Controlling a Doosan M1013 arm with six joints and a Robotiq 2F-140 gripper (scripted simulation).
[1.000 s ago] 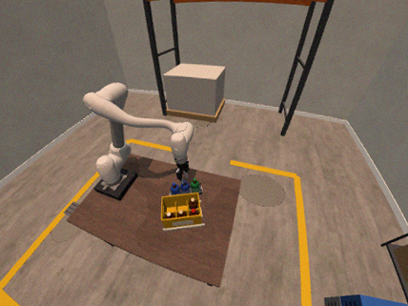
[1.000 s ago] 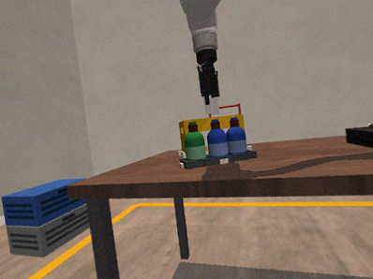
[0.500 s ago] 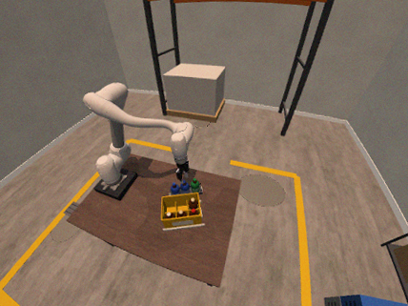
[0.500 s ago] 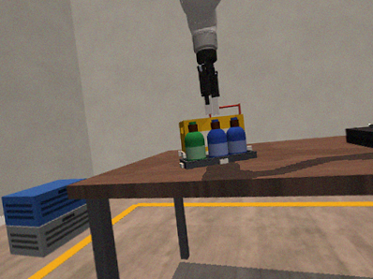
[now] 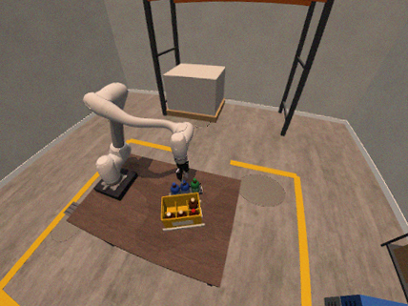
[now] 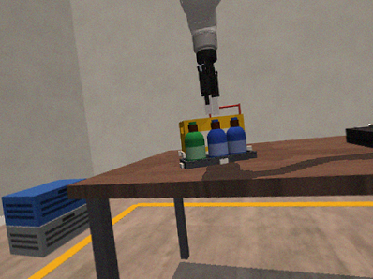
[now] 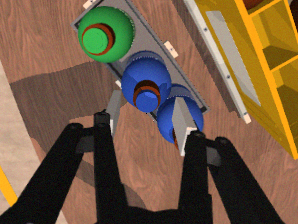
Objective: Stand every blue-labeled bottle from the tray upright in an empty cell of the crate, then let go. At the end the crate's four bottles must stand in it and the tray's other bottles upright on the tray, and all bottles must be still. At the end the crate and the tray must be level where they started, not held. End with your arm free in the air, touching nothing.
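Right now the green-labeled bottle is 13 cm below my hand, 7 cm ahead of it and 5 cm to the left of it. The rest, counted from my hand: yellow crate 21 cm to the right, 13 cm below, 7 cm ahead; tray 20 cm below.
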